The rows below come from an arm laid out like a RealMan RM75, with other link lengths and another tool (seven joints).
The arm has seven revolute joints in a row. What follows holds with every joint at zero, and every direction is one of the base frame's. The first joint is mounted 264.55 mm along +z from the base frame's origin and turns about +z. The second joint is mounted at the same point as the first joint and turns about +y. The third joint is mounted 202.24 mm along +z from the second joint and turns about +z. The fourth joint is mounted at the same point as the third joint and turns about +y. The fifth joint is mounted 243.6 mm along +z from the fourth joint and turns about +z. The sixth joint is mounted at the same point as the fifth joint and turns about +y. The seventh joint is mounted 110.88 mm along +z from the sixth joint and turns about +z. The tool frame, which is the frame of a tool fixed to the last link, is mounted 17 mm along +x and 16 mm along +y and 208 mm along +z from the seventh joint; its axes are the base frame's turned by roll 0, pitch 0.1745 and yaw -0.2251 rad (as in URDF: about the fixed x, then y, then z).
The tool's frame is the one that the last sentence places.
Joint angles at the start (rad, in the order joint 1, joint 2, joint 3, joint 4, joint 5, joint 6, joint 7):
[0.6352 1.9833 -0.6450 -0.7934 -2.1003 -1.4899 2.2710]
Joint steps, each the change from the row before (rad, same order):
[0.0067 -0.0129 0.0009 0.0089 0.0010 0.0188 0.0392]
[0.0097 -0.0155 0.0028 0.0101 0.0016 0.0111 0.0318]
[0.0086 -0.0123 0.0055 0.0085 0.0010 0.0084 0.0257]
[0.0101 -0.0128 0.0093 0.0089 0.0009 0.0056 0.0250]
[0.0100 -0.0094 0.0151 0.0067 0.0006 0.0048 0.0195]
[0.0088 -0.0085 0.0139 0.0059 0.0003 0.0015 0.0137]
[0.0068 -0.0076 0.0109 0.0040 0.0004 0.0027 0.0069]
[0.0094 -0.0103 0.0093 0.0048 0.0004 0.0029 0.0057]
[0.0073 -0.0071 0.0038 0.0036 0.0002 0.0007 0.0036]
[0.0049 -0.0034 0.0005 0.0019 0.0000 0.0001 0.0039]
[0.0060 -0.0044 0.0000 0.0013 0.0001 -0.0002 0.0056]
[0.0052 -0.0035 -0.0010 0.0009 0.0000 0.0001 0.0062]
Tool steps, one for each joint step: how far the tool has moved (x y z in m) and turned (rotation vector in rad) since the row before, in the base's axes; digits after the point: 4 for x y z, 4 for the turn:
[0.0024 0.0077 0.0054 0.0097 0.0076 -0.0395]
[0.0006 0.0067 0.0061 0.0078 0.0074 -0.0281]
[0.0000 0.0057 0.0056 0.0079 0.0085 -0.0229]
[-0.0010 0.0058 0.0064 0.0086 0.0114 -0.0211]
[-0.0019 0.0060 0.0068 0.0126 0.0141 -0.0169]
[-0.0020 0.0046 0.0060 0.0100 0.0118 -0.0108]
[-0.0012 0.0041 0.0055 0.0110 0.0061 -0.0056]
[-0.0019 0.0047 0.0061 0.0115 0.0030 -0.0018]
[-0.0019 0.0026 0.0033 0.0048 0.0008 0.0011]
[-0.0017 0.0012 0.0012 0.0005 0.0009 0.0006]
[-0.0022 0.0015 0.0017 0.0006 0.0006 0.0010]
[-0.0019 0.0012 0.0012 -0.0003 0.0007 0.0001]

